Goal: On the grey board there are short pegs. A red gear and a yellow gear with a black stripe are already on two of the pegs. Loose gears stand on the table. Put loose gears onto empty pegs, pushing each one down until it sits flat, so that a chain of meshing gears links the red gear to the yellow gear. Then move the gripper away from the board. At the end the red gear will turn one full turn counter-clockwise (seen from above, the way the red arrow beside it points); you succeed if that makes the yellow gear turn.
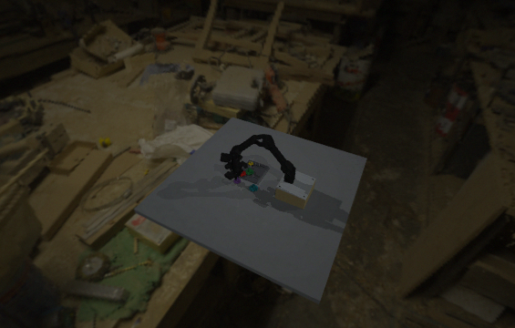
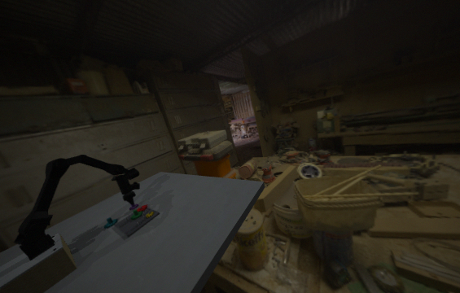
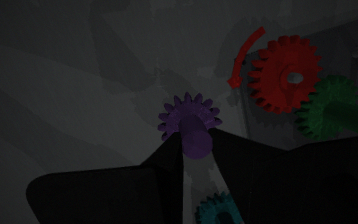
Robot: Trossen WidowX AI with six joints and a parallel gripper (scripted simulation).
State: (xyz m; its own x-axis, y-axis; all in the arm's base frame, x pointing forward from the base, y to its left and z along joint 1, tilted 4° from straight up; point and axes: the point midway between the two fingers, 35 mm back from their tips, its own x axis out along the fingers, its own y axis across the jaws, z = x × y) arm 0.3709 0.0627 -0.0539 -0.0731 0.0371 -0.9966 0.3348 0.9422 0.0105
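Now: the yellow gear 2 cm behind my gripper tip, 22 cm to the right of it and 2 cm below it. Also, from my gripper tip: purple gear 1 cm below; green gear 5 cm behind, 13 cm to the right, 2 cm below; red gear 9 cm to the right, 2 cm below.
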